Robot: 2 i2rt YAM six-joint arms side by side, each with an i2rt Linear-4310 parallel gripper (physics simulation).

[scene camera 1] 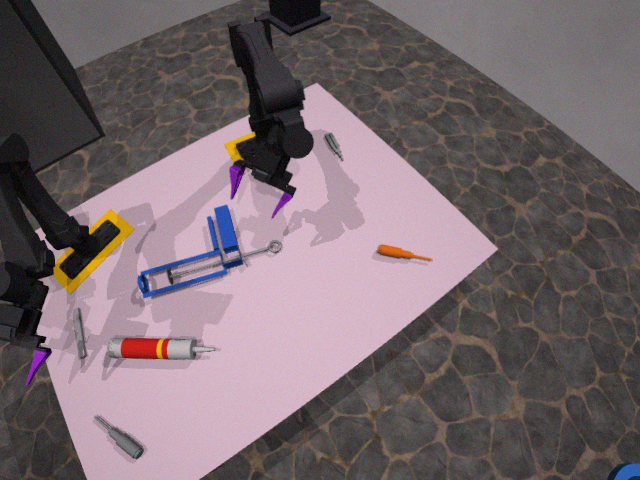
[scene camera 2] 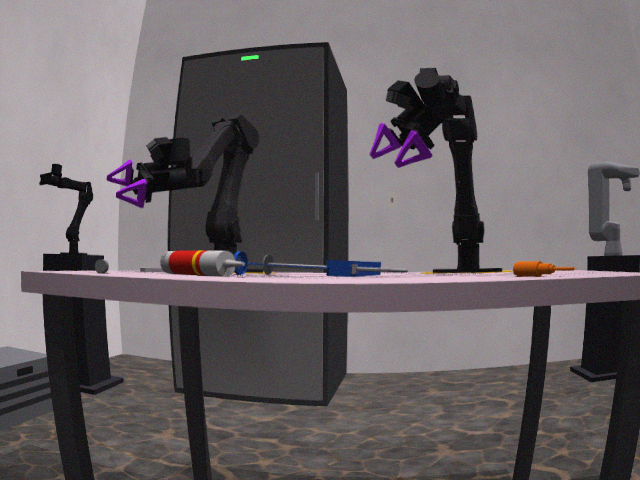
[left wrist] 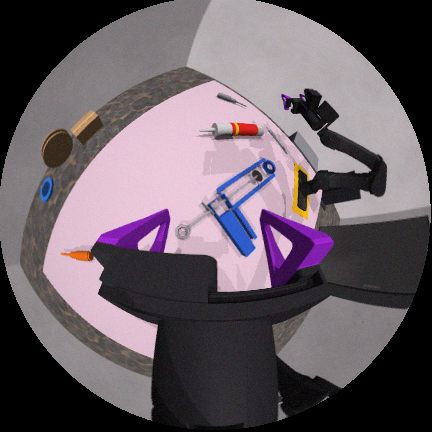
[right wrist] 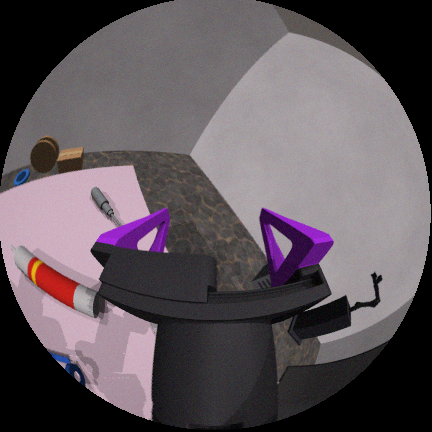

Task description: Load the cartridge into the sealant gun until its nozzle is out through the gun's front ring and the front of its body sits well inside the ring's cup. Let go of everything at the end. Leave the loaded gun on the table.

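Frame: origin at the left arm's base, x back, y right, z up, level; metres.
Seen in the pictures: left gripper, fingertip midpoint: point(scene camera 1: 252, 207) point(scene camera 2: 383, 160) point(left wrist: 214, 213); right gripper, fingertip midpoint: point(scene camera 1: 2, 379) point(scene camera 2: 111, 186) point(left wrist: 290, 94) point(right wrist: 214, 212); right arm's base at its link origin: point(scene camera 1: 91, 249) point(left wrist: 301, 189).
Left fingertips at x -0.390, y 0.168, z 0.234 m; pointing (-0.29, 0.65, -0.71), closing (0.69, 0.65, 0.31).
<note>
A point is followed by its place in that frame.
The blue sealant gun point(scene camera 1: 225, 228) {x -0.276, y 0.242, z 0.031 m} point(scene camera 2: 341, 268) {x -0.384, y 0.258, z 0.017 m} point(left wrist: 234, 232) {x -0.280, y 0.234, z 0.031 m} lies on its side on the table, its front ring point(scene camera 1: 143, 283) {x -0.315, y 0.509, z 0.013 m} point(left wrist: 269, 167) {x -0.319, y 0.510, z 0.016 m} toward the left in scene camera 1, its rod ending in a loop point(scene camera 1: 275, 246) {x -0.397, y 0.141, z 0.017 m} point(left wrist: 182, 231) {x -0.375, y 0.148, z 0.013 m}. The red and white cartridge point(scene camera 1: 139, 348) {x -0.497, y 0.554, z 0.049 m} point(scene camera 2: 181, 262) {x -0.517, y 0.559, z 0.025 m} point(left wrist: 245, 129) {x -0.484, y 0.533, z 0.043 m} point(right wrist: 55, 285) {x -0.488, y 0.562, z 0.049 m} lies apart from the gun, nozzle toward the right in scene camera 1. My left gripper point(scene camera 1: 253, 202) {x -0.390, y 0.168, z 0.234 m} point(scene camera 2: 388, 155) {x -0.390, y 0.168, z 0.234 m} point(left wrist: 214, 213) {x -0.390, y 0.168, z 0.234 m} is open and empty, above the table near the gun's handle. My right gripper point(scene camera 2: 119, 187) {x -0.493, y 0.790, z 0.202 m} point(right wrist: 214, 212) {x -0.493, y 0.790, z 0.202 m} is open and empty, raised beyond the table's left edge.
An orange screwdriver point(scene camera 1: 395, 252) {x -0.564, y -0.137, z 0.025 m} point(scene camera 2: 528, 268) {x -0.566, y -0.130, z 0.015 m} point(left wrist: 82, 256) {x -0.543, y -0.126, z 0.027 m} lies at the right. A grey screwdriver point(scene camera 1: 125, 443) {x -0.684, y 0.660, z 0.026 m} point(left wrist: 228, 97) {x -0.668, y 0.663, z 0.022 m} point(right wrist: 100, 198) {x -0.675, y 0.667, z 0.027 m} lies near the cartridge's side of the table. A thin grey tool point(scene camera 1: 79, 333) {x -0.368, y 0.716, z 0.009 m} lies by the cartridge's rear. Another small grey tool point(scene camera 1: 333, 145) {x -0.133, y -0.187, z 0.010 m} lies behind my left arm.
</note>
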